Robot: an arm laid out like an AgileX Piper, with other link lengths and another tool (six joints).
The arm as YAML. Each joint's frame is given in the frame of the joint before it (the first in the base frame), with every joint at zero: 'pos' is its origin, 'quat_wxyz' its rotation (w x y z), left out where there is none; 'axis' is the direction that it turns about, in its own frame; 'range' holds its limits. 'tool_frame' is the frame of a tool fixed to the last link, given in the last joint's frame.
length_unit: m
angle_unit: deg
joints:
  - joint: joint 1
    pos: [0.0, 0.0, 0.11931]
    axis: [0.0, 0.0, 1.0]
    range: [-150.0, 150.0]
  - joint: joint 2
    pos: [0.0, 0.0, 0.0]
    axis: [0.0, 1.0, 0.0]
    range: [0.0, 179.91]
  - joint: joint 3
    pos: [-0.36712, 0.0, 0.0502]
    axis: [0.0, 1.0, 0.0]
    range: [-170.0, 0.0]
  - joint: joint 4
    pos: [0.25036, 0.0, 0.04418]
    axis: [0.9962, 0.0, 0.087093]
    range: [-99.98, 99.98]
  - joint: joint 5
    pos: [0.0, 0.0, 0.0]
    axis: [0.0, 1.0, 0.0]
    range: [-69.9, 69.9]
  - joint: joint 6
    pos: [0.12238, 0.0, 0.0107]
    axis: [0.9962, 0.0, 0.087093]
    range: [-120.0, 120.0]
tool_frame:
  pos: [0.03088, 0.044, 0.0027]
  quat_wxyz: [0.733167, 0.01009, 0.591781, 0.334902]
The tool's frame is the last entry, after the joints.
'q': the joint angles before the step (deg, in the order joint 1, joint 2, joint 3, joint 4, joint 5, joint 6). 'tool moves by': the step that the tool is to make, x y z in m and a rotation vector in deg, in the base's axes. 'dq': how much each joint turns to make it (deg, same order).
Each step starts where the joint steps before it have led.
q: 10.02 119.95 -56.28 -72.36 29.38 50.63
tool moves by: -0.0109 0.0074 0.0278 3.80 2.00 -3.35
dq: 0.12 -4.28 -1.04 16.53 1.59 -13.13
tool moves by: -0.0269 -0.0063 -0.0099 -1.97 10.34 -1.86
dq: -0.06 0.87 -0.03 11.16 7.13 -11.83
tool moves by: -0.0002 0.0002 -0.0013 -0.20 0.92 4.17
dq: -0.05 0.18 -0.01 -0.49 -1.17 -3.72
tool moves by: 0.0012 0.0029 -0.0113 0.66 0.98 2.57
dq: 0.01 1.62 0.05 -0.37 -2.10 -1.57
